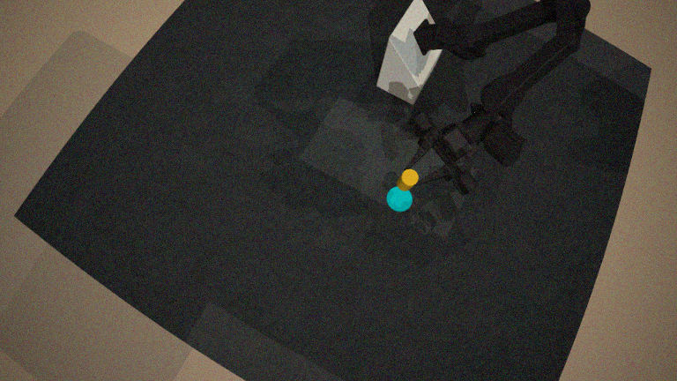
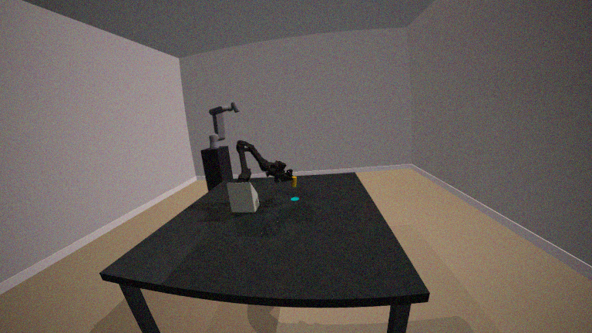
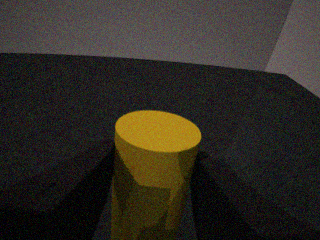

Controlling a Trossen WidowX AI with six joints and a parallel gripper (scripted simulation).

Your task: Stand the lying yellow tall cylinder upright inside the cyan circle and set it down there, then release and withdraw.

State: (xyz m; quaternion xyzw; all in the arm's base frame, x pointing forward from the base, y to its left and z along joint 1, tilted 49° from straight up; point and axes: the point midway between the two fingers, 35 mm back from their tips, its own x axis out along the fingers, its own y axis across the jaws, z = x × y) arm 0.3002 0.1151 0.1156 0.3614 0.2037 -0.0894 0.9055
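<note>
My gripper tip is 1 cm past the cyan circle and 15 cm above it. Round my gripper tip: yellow tall cylinder (2 cm below).
</note>
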